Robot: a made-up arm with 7 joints. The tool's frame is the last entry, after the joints.
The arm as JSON. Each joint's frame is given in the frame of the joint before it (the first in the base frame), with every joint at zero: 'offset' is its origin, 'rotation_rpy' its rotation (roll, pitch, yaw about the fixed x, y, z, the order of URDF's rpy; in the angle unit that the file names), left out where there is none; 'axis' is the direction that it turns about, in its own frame. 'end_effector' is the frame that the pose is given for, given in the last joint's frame.
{
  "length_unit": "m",
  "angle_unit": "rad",
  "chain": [
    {
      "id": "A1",
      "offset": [
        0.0,
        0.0,
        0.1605
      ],
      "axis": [
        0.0,
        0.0,
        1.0
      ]
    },
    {
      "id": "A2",
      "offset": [
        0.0,
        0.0,
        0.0
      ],
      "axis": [
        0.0,
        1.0,
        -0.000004
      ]
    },
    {
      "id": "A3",
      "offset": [
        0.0,
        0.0,
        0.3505
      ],
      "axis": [
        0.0,
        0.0,
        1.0
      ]
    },
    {
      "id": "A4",
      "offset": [
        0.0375,
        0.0,
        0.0
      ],
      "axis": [
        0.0,
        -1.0,
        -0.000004
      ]
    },
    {
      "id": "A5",
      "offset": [
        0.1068,
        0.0,
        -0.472
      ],
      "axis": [
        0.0,
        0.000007,
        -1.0
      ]
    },
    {
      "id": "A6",
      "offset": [
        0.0,
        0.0,
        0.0
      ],
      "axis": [
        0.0,
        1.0,
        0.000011
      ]
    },
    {
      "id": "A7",
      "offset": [
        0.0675,
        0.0,
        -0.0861
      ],
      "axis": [
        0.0,
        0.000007,
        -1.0
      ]
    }
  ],
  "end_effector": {
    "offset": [
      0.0,
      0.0,
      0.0
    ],
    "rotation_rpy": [
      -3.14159,
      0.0,
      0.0
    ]
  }
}
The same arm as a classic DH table. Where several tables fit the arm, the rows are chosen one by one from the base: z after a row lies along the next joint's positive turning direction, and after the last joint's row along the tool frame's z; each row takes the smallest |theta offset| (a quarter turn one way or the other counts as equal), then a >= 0, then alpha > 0; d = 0 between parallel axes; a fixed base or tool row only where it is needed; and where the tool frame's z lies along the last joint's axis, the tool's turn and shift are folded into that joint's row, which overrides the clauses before.
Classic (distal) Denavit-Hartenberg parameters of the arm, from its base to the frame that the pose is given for. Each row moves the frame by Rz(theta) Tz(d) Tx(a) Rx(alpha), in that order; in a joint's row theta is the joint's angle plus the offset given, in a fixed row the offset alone. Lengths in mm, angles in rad.
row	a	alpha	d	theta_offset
A1	0	-1.5708	160.5	0
A2	0	1.5708	0	0
A3	37.5	1.5708	350.5	0
A4	106.8	1.5708	0	0
A5	0	1.5708	472	0
A6	67.5	-1.5708	0	0
A7	0	0	86.1	0

